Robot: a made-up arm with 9 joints. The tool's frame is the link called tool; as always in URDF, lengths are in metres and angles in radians. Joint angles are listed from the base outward.
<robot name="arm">
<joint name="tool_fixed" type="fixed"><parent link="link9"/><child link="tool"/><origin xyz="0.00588 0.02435 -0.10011" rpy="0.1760 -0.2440 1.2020"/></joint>
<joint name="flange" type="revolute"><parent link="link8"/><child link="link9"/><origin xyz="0.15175 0.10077 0.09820" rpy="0.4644 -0.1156 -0.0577"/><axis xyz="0 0 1"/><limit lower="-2.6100" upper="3.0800"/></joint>
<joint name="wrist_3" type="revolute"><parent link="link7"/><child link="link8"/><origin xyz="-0.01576 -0.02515 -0.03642" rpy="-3.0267 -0.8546 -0.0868"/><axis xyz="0 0 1"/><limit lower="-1.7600" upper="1.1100"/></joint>
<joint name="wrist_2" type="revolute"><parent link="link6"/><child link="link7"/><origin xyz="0.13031 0.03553 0.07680" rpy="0.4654 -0.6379 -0.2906"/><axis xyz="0 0 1"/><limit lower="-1.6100" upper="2.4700"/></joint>
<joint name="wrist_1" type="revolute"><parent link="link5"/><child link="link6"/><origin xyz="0.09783 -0.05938 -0.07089" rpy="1.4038 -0.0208 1.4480"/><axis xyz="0 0 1"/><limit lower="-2.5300" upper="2.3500"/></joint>
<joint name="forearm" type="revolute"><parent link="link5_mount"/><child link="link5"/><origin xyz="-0.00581 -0.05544 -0.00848" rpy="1.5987 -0.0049 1.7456"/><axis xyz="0 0 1"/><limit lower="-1.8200" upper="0.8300"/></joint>
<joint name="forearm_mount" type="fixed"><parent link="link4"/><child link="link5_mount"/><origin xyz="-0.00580 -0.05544 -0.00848" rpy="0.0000 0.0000 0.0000"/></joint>
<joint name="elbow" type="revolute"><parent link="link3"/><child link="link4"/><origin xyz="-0.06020 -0.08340 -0.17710" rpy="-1.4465 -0.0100 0.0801"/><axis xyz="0 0 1"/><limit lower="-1.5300" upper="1.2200"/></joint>
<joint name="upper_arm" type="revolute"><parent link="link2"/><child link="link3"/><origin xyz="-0.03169 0.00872 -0.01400" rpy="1.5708 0.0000 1.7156"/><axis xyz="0 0 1"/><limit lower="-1.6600" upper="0.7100"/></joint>
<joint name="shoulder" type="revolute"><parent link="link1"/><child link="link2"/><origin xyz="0.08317 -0.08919 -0.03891" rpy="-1.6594 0.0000 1.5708"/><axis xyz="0 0 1"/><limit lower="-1.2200" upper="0.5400"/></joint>
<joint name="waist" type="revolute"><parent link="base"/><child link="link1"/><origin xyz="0.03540 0.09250 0.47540" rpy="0.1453 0.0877 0.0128"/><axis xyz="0 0 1"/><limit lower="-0.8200" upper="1.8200"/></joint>
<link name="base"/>
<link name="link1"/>
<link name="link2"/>
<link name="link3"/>
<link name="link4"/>
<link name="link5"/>
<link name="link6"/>
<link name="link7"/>
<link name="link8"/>
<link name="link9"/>
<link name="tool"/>
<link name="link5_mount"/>
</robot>
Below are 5 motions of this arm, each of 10 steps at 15 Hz.
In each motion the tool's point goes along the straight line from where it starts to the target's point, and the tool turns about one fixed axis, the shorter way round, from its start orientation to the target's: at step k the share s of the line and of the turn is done. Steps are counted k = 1, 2, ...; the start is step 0. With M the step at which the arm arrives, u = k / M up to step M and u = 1 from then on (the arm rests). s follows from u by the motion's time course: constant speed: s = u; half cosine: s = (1 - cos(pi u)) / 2; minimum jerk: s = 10 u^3 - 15 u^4 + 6 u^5.
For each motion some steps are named. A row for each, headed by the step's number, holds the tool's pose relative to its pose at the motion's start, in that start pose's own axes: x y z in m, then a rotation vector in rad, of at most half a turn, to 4 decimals.
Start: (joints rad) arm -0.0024 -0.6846 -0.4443 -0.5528 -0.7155 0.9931 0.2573 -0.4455 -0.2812
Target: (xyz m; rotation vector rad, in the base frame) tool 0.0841 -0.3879 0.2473 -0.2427 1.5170 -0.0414
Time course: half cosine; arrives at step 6
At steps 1, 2, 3, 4, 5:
1: -0.0098 0.0136 -0.0095 0.0716 0.0213 -0.0020
2: -0.0366 0.0509 -0.0354 0.2673 0.0796 -0.0075
3: -0.0733 0.1017 -0.0707 0.5346 0.1591 -0.0151
4: -0.1099 0.1526 -0.1061 0.8020 0.2387 -0.0226
5: -0.1367 0.1898 -0.1320 0.9976 0.2969 -0.0281

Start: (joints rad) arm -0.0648 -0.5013 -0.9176 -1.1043 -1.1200 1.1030 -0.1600 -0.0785 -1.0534
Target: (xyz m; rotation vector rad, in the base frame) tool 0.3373 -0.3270 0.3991 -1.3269 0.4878 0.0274
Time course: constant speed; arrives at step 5
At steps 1, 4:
1: 0.0080 -0.0026 0.0131 -0.0200 0.0111 0.0215
4: 0.0320 -0.0103 0.0523 -0.0801 0.0446 0.0860

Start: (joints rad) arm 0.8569 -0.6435 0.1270 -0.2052 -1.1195 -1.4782 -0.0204 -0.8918 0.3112
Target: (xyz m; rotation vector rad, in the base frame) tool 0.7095 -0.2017 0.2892 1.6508 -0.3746 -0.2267
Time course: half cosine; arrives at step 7
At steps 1, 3, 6, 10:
1: -0.0197 -0.0014 0.0204 -0.0066 -0.0454 -0.0351
3: -0.1545 -0.0106 0.1601 -0.0519 -0.3562 -0.2753
6: -0.3777 -0.0259 0.3914 -0.1268 -0.8710 -0.6730
10: -0.3973 -0.0273 0.4118 -0.1334 -0.9163 -0.7081

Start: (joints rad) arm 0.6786 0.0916 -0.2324 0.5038 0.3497 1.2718 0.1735 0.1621 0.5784
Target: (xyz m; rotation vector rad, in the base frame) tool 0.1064 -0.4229 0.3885 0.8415 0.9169 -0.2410
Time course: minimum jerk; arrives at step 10
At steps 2, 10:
2: 0.0024 -0.0149 0.0025 0.0124 -0.0432 0.0365
10: 0.0412 -0.2568 0.0423 0.2144 -0.7467 0.6307

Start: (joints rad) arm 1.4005 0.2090 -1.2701 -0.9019 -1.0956 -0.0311 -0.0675 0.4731 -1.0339
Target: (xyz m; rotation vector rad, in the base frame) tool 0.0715 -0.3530 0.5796 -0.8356 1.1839 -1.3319
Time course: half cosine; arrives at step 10
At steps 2, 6, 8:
2: -0.0357 0.0020 -0.0298 0.0075 0.1376 0.0587
6: -0.2448 0.0135 -0.2042 0.0515 0.9434 0.4020
8: -0.3383 0.0186 -0.2822 0.0711 1.3038 0.5556

